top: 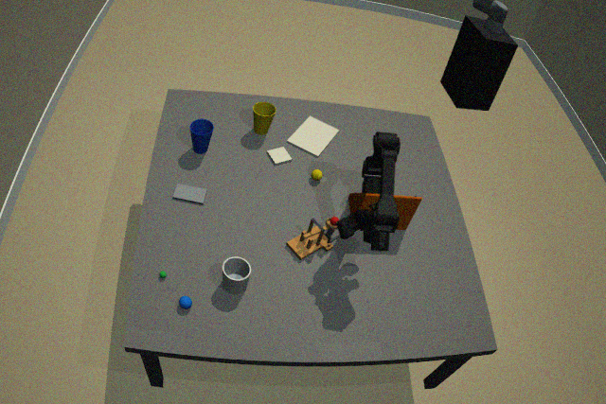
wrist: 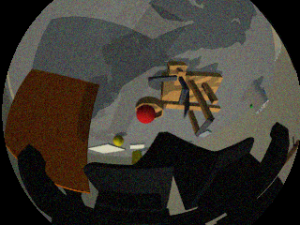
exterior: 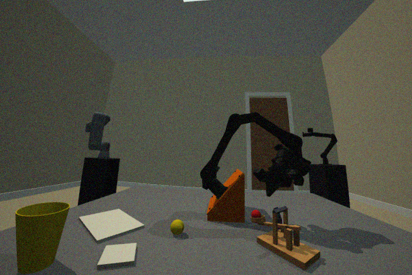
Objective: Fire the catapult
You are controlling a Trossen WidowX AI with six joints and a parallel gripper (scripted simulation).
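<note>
My gripper tip is now 1 cm short of the red ball, 5 cm to the left of it and 6 cm above it. Also, from my gripper tip: yellow ball 1 cm ahead, 31 cm to the right, 10 cm below; then wooden catapult 6 cm ahead, 1 cm to the right, 7 cm below; then white mug 39 cm ahead, 16 cm to the left, 9 cm below.
</note>
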